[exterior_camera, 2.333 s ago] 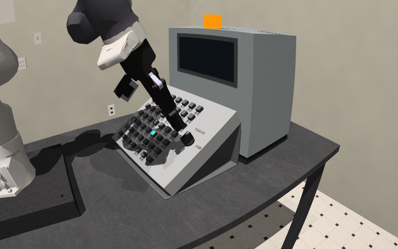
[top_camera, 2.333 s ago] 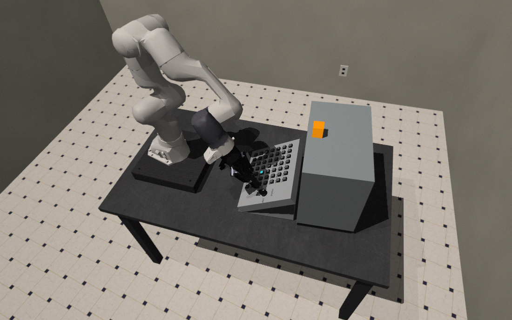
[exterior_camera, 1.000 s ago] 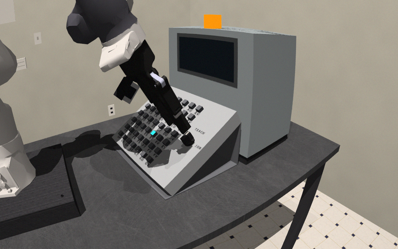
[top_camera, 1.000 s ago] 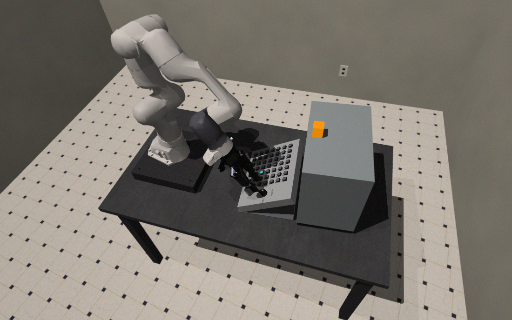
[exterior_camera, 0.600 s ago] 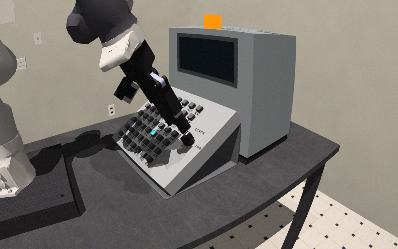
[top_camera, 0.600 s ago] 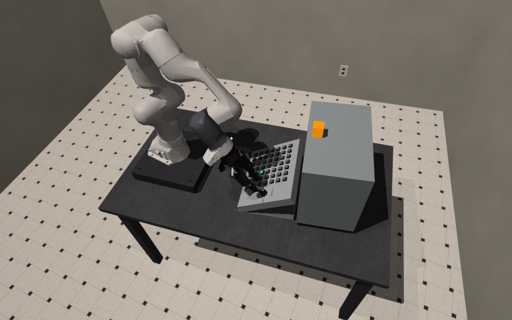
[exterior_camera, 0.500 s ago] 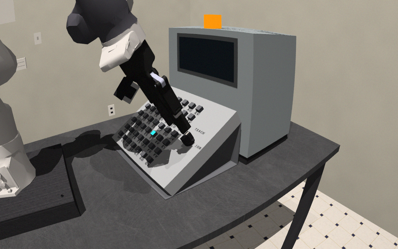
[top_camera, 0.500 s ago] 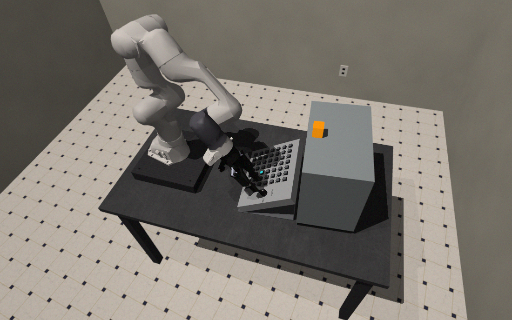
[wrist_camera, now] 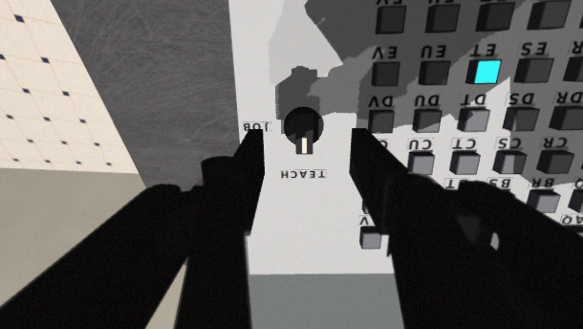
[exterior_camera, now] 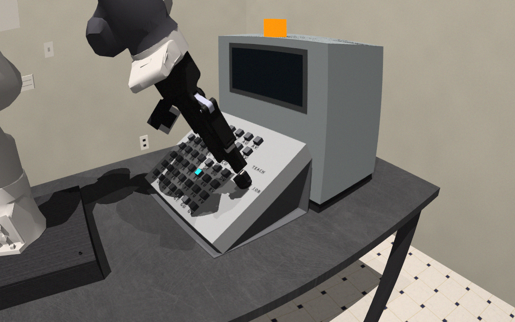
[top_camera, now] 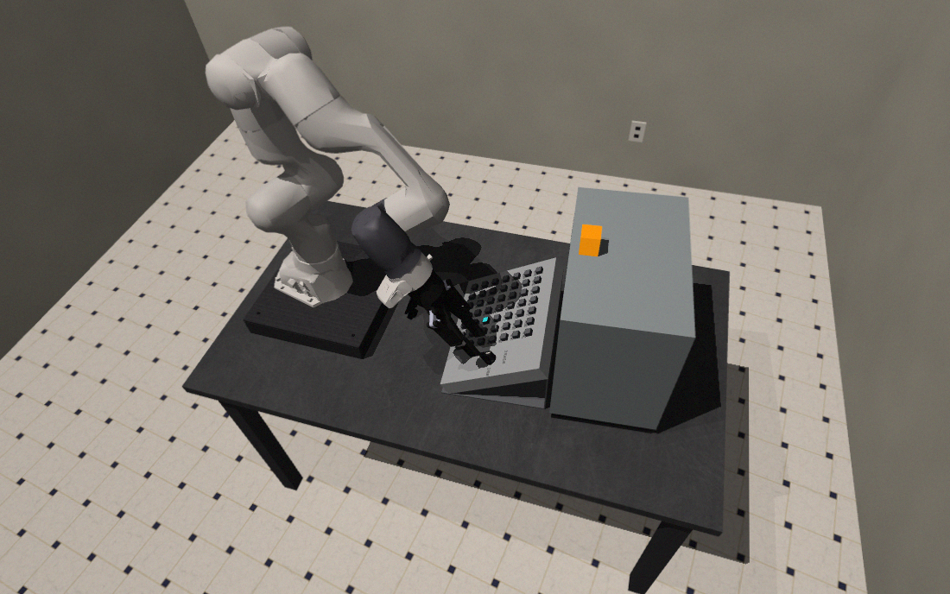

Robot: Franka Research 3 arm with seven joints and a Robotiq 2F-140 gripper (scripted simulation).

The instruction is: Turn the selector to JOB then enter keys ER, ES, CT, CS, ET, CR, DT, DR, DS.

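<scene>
The black selector knob is 4 cm ahead of my hand, 1 cm to the left of it and 7 cm below it. From my hand the other things lie so: grey keypad console 5 cm ahead, 12 cm to the left, 11 cm below.
</scene>
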